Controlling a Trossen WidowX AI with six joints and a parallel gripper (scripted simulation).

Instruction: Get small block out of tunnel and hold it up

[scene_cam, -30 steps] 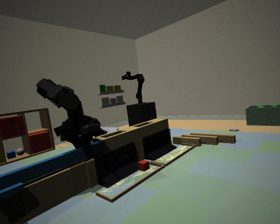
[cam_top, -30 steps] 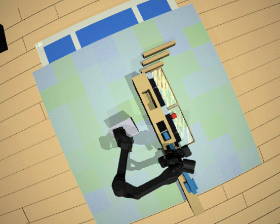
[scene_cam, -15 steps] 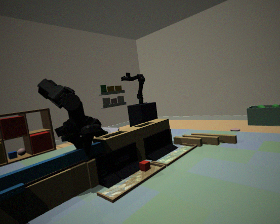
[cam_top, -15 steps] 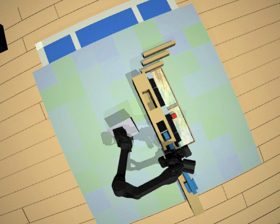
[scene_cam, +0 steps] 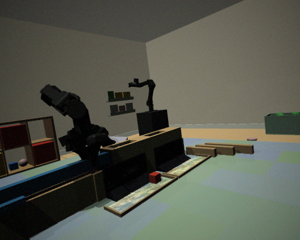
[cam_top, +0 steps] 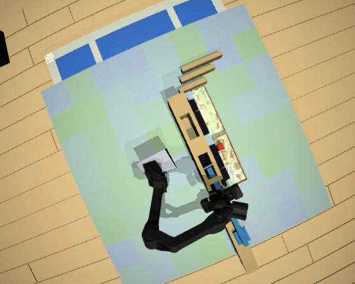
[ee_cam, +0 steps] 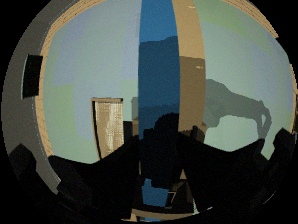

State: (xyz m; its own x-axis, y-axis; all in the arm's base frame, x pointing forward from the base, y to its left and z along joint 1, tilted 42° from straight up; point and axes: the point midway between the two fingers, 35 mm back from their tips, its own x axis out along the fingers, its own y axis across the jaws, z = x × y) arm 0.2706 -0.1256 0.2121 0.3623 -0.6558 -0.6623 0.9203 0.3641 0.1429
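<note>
The tan covered tunnel lies 1 cm ahead of my gripper tip, 6 cm to the left of it and 4 cm below it.
</note>
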